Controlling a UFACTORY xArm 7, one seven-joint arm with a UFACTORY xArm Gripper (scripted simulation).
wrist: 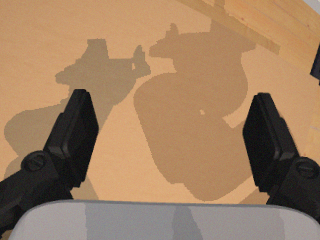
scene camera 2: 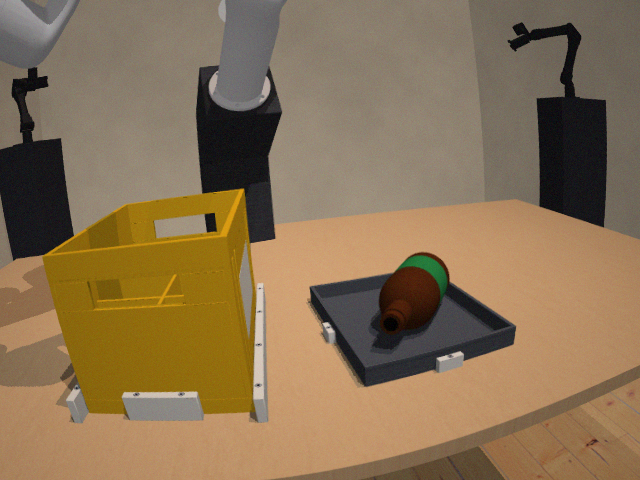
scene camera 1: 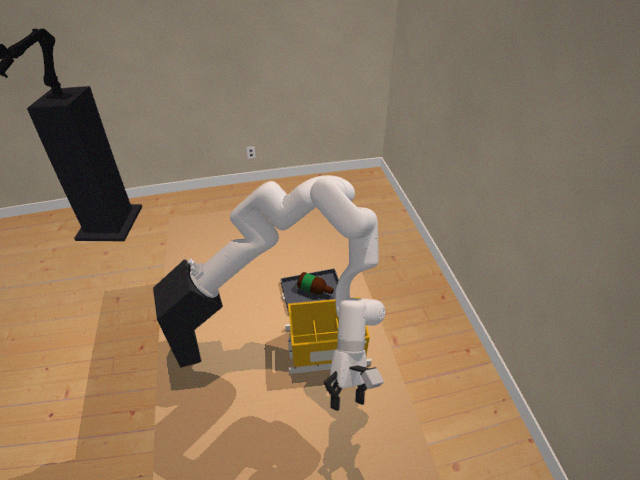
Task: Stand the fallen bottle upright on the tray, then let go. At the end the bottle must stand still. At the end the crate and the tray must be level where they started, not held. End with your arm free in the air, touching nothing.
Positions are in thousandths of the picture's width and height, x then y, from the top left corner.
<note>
In view: my gripper (scene camera 1: 543,847) and a yellow crate (scene camera 2: 313,722).
The yellow crate also shows in scene camera 1 (scene camera 1: 496,709). My gripper also shows in the wrist view (wrist: 533,460). The wrist view misses the yellow crate: it is out of frame.
</note>
